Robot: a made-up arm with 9 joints. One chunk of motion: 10 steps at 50 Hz.
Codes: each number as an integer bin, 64 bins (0 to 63) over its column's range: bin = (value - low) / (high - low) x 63, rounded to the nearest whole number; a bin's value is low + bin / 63 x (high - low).
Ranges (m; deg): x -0.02..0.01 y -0.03..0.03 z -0.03..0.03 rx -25..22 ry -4..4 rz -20..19
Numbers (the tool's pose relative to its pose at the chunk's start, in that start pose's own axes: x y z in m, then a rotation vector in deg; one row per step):
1: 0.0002 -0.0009 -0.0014 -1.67 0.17 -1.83
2: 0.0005 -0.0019 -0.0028 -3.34 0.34 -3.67
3: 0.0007 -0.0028 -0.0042 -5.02 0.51 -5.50
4: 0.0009 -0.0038 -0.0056 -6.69 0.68 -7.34
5: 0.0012 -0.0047 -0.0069 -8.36 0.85 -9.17
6: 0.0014 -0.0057 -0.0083 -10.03 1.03 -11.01
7: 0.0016 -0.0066 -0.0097 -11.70 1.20 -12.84
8: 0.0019 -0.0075 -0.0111 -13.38 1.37 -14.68
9: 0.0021 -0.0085 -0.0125 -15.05 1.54 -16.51
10: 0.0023 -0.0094 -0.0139 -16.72 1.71 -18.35
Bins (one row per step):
1: 42 31 30 31 33 29
2: 43 30 29 29 34 26
3: 43 29 27 27 36 23
4: 44 28 26 25 37 20
5: 45 27 24 22 38 17
6: 45 26 23 20 40 15
7: 45 25 21 18 41 12
8: 46 24 20 16 42 9
9: 46 23 18 13 44 6
10: 47 22 17 11 45 3

